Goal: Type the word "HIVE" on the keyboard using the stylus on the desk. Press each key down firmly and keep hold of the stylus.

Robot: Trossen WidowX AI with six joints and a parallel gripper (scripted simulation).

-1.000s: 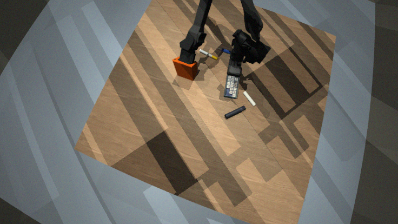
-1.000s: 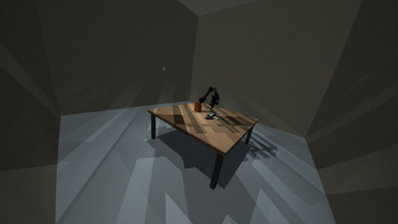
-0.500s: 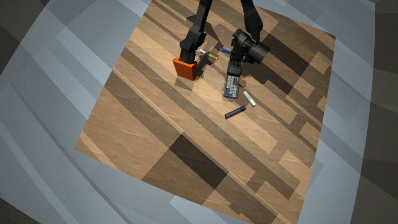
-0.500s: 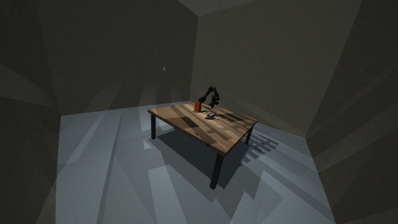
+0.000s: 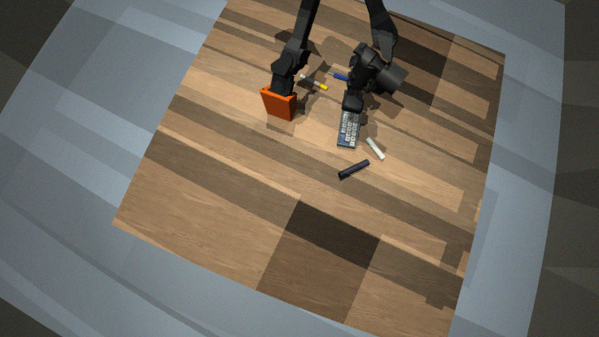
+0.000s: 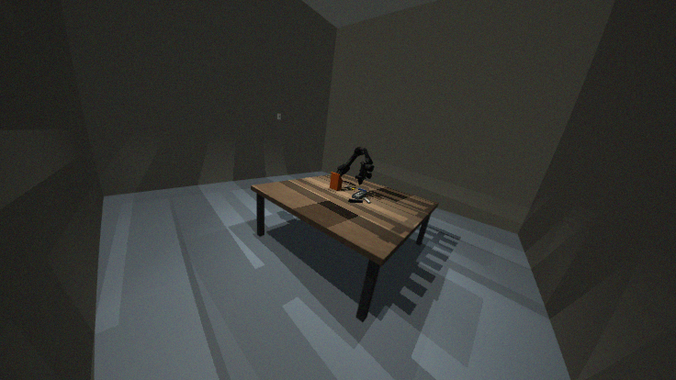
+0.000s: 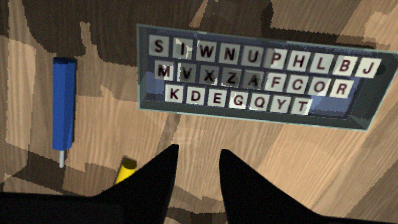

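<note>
Right now my gripper tip is 12 cm to the right of the blue hexagonal stylus, 8 cm past it and 8 cm above it. The rest, counted from my gripper tip: dark cylinder (21 cm to the right, 12 cm ahead, 8 cm below); then white cylinder (17 cm ahead, 10 cm to the right, 8 cm below); then yellow marker (14 cm behind, 8 cm below, 5 cm to the left).
</note>
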